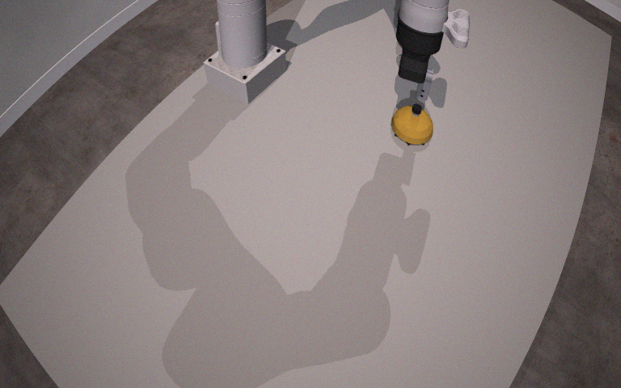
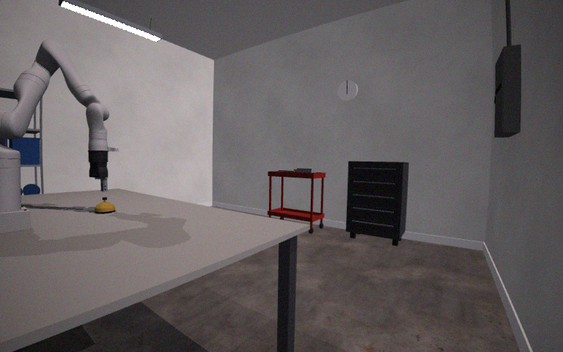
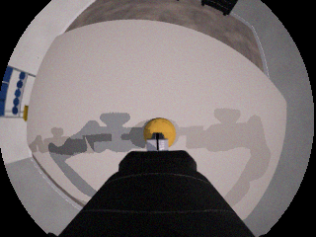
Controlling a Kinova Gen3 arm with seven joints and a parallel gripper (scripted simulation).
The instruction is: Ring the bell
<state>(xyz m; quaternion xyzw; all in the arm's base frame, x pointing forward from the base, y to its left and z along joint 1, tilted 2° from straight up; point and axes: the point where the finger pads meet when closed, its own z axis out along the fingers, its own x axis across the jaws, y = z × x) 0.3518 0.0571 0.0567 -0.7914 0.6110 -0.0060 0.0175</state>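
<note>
Now: hand 60 mm above the black button. Round my hand: yellow dome bell: 70 mm below.
</note>
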